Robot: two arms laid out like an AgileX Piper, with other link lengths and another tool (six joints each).
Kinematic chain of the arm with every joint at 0, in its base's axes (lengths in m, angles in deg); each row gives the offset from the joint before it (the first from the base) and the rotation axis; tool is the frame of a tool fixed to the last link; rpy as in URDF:
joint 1: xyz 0 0 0.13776 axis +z
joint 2: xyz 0 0 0 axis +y
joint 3: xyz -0.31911 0 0.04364 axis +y
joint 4: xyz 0.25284 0 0.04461 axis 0.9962 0 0.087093
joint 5: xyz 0 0 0 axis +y
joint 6: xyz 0.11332 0 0.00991 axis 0.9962 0 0.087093
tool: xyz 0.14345 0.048 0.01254 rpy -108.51 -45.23 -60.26
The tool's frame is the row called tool.
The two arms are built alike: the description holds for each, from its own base.
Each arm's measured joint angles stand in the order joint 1, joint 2, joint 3, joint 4, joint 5, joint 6.
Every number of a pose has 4 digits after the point. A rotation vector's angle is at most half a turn.
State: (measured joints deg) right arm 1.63 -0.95 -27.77 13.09 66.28 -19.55; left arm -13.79 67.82 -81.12 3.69 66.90 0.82
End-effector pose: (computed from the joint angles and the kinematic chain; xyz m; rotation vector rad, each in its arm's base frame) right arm 0.0771 0.1012 0.1982 -2.5553 0.2765 -0.6939; left arm 0.3312 -0.0163 0.3618 -2.4290 1.1402 -0.4283
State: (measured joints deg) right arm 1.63 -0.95 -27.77 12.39 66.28 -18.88; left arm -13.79 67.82 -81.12 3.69 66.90 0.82
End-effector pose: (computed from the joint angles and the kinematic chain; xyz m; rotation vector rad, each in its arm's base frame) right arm 0.0781 0.0986 0.1977 -2.5571 0.2938 -0.6959; left arm 0.3312 -0.0163 0.3618 -2.4290 1.1402 -0.4283
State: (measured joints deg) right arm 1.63 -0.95 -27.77 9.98 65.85 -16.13; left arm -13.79 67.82 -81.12 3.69 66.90 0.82
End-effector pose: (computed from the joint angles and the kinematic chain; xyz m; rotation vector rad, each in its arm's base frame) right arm 0.0827 0.0895 0.1980 -2.5525 0.3602 -0.7105; left arm 0.3312 -0.0163 0.3618 -2.4290 1.1402 -0.4283
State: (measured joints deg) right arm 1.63 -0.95 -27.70 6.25 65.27 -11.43; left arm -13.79 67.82 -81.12 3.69 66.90 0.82
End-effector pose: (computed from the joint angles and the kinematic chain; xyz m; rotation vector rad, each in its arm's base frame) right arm 0.0895 0.0753 0.1987 -2.5362 0.4691 -0.7310; left arm 0.3312 -0.0163 0.3618 -2.4290 1.1402 -0.4283
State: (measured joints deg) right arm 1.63 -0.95 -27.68 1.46 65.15 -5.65; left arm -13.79 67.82 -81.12 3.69 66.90 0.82
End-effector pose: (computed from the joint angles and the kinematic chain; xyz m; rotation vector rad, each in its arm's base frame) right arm 0.0957 0.0565 0.1987 -2.5149 0.6035 -0.7537; left arm 0.3312 -0.0163 0.3618 -2.4290 1.1402 -0.4283
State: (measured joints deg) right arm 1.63 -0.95 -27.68 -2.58 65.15 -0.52; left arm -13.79 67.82 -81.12 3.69 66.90 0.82
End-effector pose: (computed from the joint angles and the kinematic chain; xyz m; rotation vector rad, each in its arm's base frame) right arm 0.1002 0.0403 0.1997 -2.4861 0.7189 -0.7759; left arm 0.3312 -0.0163 0.3618 -2.4290 1.1402 -0.4283
